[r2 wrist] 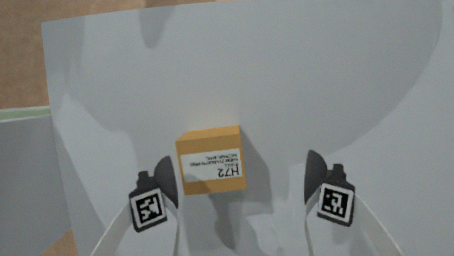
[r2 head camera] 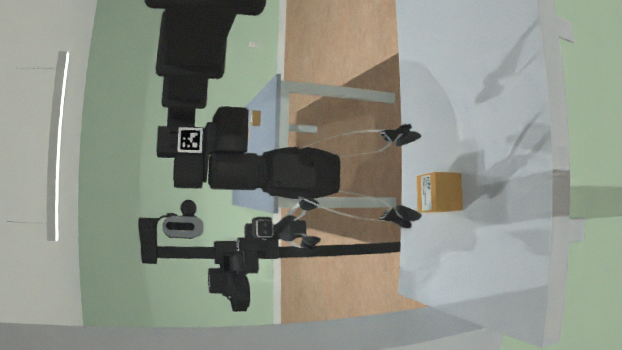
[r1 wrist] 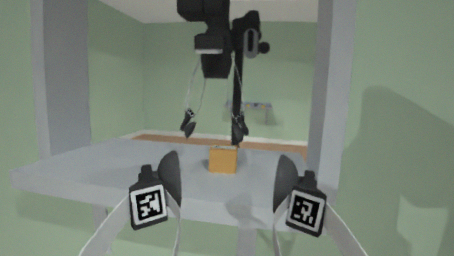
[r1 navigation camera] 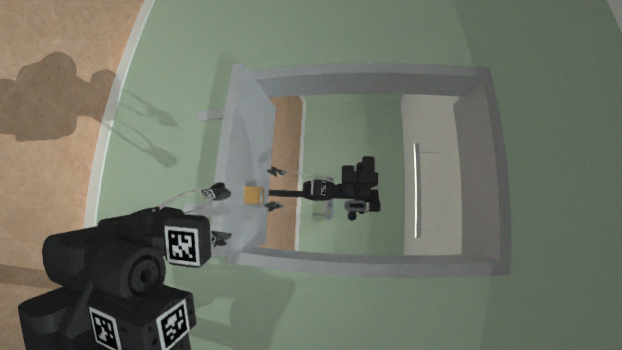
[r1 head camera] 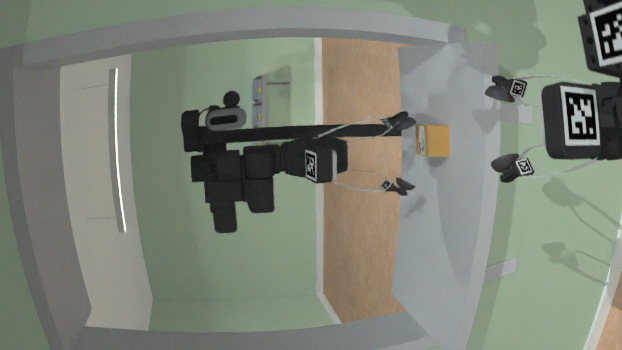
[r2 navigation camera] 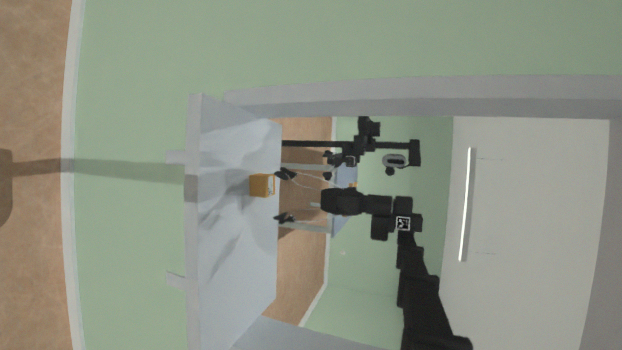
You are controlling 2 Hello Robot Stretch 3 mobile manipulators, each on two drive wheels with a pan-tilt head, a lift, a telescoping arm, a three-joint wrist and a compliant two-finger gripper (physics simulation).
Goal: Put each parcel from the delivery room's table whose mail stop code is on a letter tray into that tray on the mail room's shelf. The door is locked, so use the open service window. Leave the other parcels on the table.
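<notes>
An orange parcel labelled H72 [r1 head camera: 434, 141] [r1 navigation camera: 253, 195] [r1 wrist: 223, 160] [r2 head camera: 445, 192] [r2 navigation camera: 260, 185] [r2 wrist: 212, 187] stands on the service window's counter [r1 navigation camera: 245, 150] [r2 head camera: 475, 275] [r2 wrist: 300, 75]. The r2 gripper [r1 head camera: 405, 154] [r2 head camera: 409, 176] [r2 navigation camera: 285, 195] [r2 wrist: 241, 181] is open and empty above the counter's mail room edge; in its wrist view the parcel lies beyond the fingertips, nearer the left finger. The r1 gripper [r1 head camera: 500, 129] [r1 navigation camera: 220, 215] [r1 wrist: 228, 187] is open and empty at the delivery room edge, facing the parcel. Letter trays [r1 head camera: 259, 90] [r1 wrist: 255, 105] show on the mail room's far wall; their codes are unreadable.
The delivery room's table [r2 head camera: 270, 102] [r2 navigation camera: 342, 220] stands behind r1, with an orange parcel [r2 head camera: 256, 118] on it, partly hidden by r2's arm. The grey window frame [r1 head camera: 240, 25] [r1 navigation camera: 375, 265] surrounds the opening. r2's mast [r1 wrist: 237, 90] stands behind the counter.
</notes>
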